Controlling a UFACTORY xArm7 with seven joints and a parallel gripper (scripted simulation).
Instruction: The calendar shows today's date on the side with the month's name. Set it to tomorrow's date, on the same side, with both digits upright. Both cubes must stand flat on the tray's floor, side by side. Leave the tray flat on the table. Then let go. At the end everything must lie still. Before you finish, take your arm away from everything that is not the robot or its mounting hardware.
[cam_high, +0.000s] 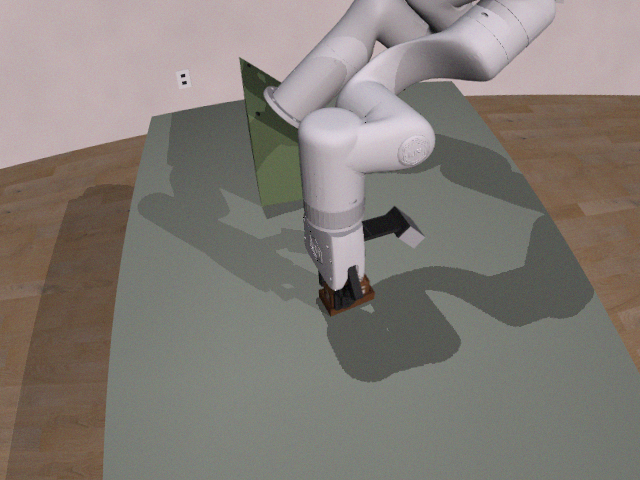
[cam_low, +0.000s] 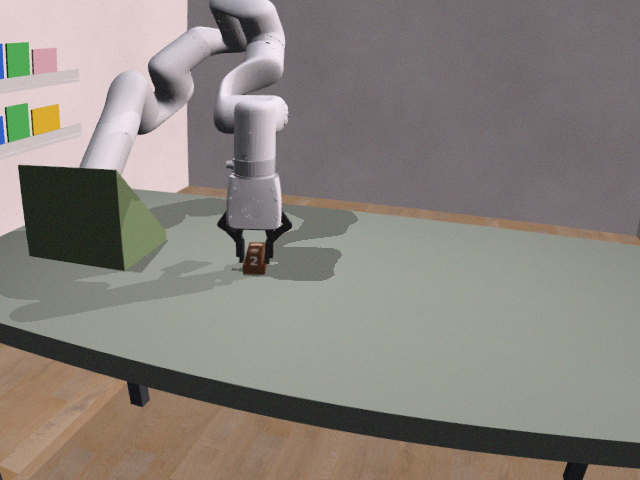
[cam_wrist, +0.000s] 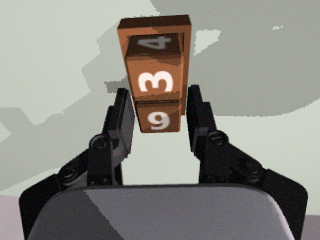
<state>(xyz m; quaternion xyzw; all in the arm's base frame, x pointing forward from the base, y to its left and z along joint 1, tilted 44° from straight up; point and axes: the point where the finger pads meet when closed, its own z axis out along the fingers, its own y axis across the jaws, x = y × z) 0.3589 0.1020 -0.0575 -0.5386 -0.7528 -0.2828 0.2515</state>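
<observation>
Right now the brown cube is 1 cm below my hand. Also, from my hand: tray 3 cm below, 2 cm to the left, 1 cm behind.
</observation>
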